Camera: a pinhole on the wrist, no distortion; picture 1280 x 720 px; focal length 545.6 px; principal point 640.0 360.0 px. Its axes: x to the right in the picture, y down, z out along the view. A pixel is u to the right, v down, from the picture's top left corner.
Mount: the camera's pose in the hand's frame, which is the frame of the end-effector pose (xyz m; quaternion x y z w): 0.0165 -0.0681 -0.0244 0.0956 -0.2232 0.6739 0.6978
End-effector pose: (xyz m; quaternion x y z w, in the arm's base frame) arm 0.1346 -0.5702 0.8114 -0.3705 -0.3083 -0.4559 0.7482
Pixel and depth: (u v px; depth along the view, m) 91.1 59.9 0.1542
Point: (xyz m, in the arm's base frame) -0.0993 -0.6422 0.9772
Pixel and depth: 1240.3 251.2 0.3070
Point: 0.1803 -0.2095 1.0162
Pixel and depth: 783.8 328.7 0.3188
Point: -0.0323 -0.3521 0.9870
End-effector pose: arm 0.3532 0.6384 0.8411 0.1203 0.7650 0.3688 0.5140
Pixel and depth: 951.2 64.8 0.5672
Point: 0.8546 1.0205 0.5275
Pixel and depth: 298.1 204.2 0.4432
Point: 0.6593 0.4275 0.3876
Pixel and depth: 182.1 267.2 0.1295
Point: 0.4300 0.5109 0.6675
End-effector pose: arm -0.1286 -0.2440 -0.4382 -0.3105 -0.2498 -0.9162 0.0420
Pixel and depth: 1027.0 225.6 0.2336
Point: -0.0130 -0.0921 -0.2515
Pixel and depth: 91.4 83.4 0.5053
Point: -0.3185 0.5511 -0.4970
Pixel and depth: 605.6 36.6 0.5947
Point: -0.1255 0.3748 -0.0842
